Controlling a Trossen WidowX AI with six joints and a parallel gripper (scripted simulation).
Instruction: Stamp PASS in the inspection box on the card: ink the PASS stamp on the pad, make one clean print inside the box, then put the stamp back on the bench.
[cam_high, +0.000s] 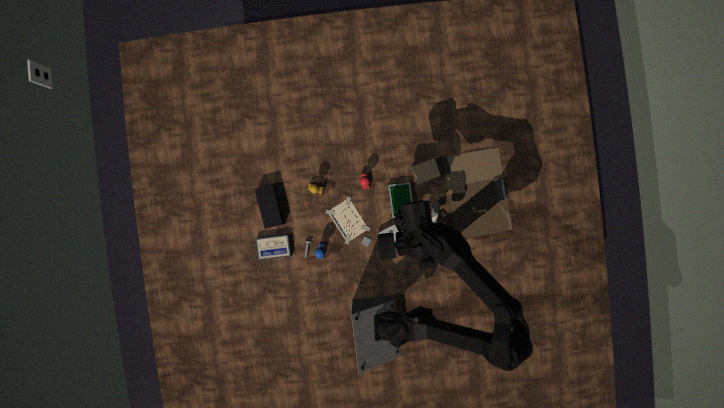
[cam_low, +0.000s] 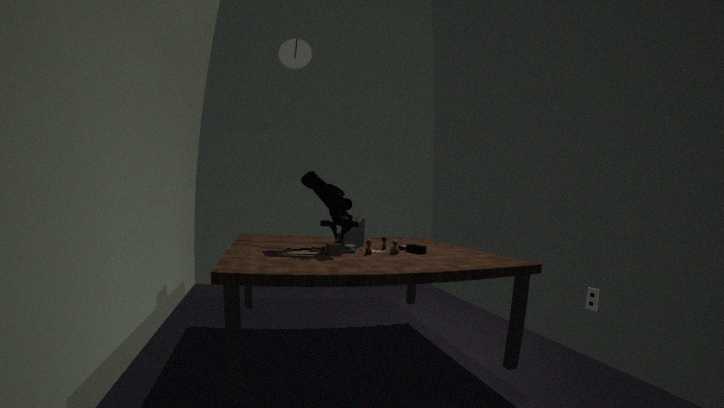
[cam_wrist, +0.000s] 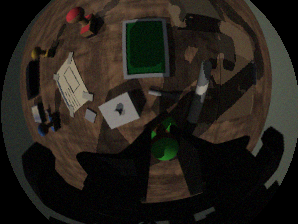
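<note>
My gripper tip is 10 cm short of the green ink pad, 2 cm to the right of it and 4 cm above it. Round my gripper tip: white card 5 cm ahead, 17 cm to the left, 4 cm below; green-knobbed stamp right at my gripper tip; white marker 1 cm ahead, 6 cm to the right, 3 cm below.
</note>
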